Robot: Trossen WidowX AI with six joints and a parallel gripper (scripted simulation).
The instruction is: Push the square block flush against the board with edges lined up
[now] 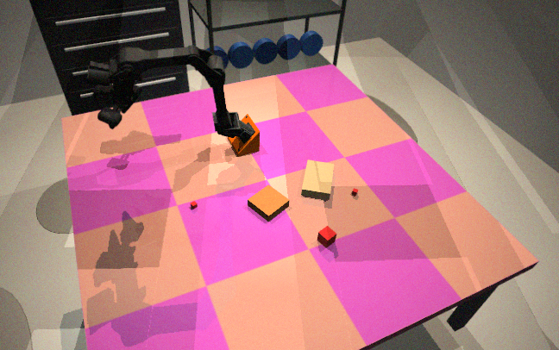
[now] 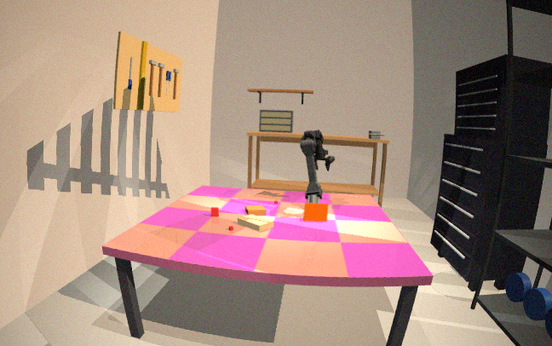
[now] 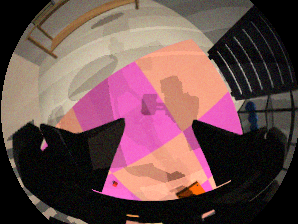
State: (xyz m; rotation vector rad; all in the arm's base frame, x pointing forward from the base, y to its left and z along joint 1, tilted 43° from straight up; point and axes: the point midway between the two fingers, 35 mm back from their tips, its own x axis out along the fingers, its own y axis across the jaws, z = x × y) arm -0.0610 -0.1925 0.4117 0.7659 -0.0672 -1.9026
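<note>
Now: gripper tip 59 cm to the right of the board, 35 cm short of it and 18 cm above it. From my gripper tip the other things lie so: square block: 39 cm ahead, 38 cm to the left, 18 cm below; red cube: 59 cm ahead, 48 cm to the left, 18 cm below.
</note>
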